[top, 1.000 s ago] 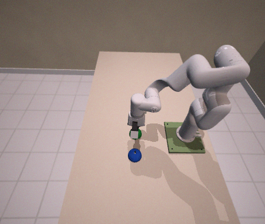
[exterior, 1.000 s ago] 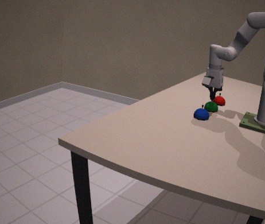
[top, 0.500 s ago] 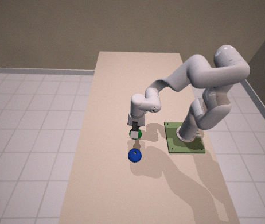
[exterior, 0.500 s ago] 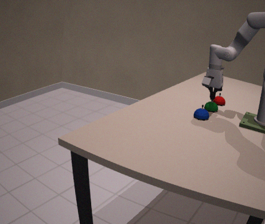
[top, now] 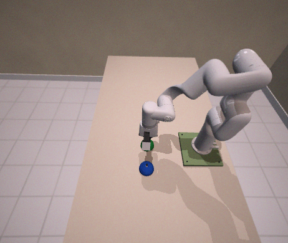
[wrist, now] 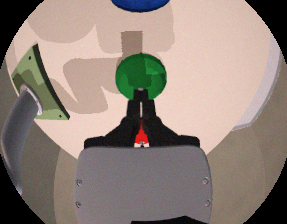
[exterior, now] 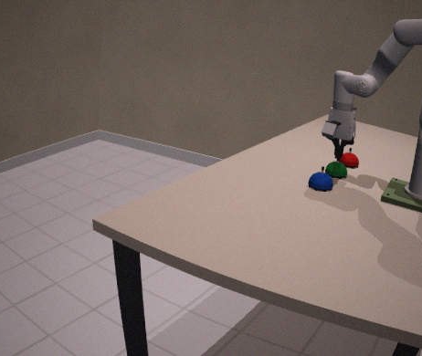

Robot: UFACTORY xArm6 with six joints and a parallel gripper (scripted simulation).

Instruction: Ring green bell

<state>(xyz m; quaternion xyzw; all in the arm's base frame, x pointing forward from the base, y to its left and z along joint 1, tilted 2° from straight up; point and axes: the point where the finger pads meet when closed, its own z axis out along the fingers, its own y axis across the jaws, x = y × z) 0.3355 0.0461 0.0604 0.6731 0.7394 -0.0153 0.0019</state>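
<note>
The green bell is 4 cm below my hand. The rest, counted from my hand: red bell (1 cm ahead, 15 cm to the right, 4 cm below); then blue bell (1 cm behind, 15 cm to the left, 4 cm below).
</note>
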